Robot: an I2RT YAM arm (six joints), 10 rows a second.
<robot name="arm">
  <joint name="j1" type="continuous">
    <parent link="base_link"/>
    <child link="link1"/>
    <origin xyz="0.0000 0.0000 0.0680"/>
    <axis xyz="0 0 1"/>
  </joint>
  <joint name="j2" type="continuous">
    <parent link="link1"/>
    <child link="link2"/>
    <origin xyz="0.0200 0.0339 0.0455"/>
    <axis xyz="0 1 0"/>
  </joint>
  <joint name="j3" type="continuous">
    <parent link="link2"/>
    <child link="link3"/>
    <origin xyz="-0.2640 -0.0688 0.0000"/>
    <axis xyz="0 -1 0"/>
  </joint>
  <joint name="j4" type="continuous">
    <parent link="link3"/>
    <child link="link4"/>
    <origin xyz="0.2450 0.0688 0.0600"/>
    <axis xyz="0 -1 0"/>
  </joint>
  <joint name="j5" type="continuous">
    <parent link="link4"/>
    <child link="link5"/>
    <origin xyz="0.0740 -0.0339 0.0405"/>
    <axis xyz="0 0 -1"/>
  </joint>
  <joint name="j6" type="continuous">
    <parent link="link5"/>
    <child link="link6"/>
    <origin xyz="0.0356 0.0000 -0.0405"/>
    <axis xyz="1 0 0"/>
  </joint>
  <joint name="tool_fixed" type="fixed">
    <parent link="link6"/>
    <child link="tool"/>
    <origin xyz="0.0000 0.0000 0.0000" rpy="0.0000 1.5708 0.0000"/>
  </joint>
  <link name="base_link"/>
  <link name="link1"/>
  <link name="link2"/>
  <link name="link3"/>
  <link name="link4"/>
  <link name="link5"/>
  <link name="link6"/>
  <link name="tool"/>
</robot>
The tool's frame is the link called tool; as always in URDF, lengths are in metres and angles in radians. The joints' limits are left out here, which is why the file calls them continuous.
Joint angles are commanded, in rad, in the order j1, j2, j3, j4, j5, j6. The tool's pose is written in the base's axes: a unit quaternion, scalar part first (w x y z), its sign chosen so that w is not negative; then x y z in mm. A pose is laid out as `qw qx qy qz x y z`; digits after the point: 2 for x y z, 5 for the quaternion.
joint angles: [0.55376, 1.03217, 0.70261, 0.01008, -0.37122, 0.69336]
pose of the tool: 0.37990 -0.05225 0.80225 0.45753 195.27 135.92 283.94
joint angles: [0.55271, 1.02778, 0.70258, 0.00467, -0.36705, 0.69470]
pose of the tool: 0.38061 -0.04998 0.80284 0.45617 194.73 135.13 284.32
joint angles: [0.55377, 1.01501, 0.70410, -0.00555, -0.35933, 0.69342]
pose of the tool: 0.38424 -0.04903 0.80204 0.45464 192.71 133.87 286.54
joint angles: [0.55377, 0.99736, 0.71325, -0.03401, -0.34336, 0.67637]
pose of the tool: 0.39185 -0.05105 0.80291 0.44631 190.09 131.62 290.56
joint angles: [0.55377, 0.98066, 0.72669, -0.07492, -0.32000, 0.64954]
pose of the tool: 0.40018 -0.05415 0.80645 0.43193 187.46 129.07 294.55
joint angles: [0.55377, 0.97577, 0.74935, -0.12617, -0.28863, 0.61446]
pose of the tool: 0.40726 -0.05762 0.81376 0.41062 186.65 127.32 298.26
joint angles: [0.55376, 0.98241, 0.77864, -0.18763, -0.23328, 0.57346]
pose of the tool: 0.41523 -0.05658 0.82606 0.37684 187.87 125.83 300.84
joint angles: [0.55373, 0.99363, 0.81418, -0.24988, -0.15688, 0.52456]
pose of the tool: 0.42833 -0.05456 0.83821 0.33310 190.14 124.09 304.60
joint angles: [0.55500, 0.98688, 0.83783, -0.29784, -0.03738, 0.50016]
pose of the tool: 0.45234 -0.03315 0.84548 0.28187 190.07 119.41 309.36
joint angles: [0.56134, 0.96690, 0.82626, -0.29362, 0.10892, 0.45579]
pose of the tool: 0.49170 -0.01514 0.84196 0.22159 188.57 114.00 309.85
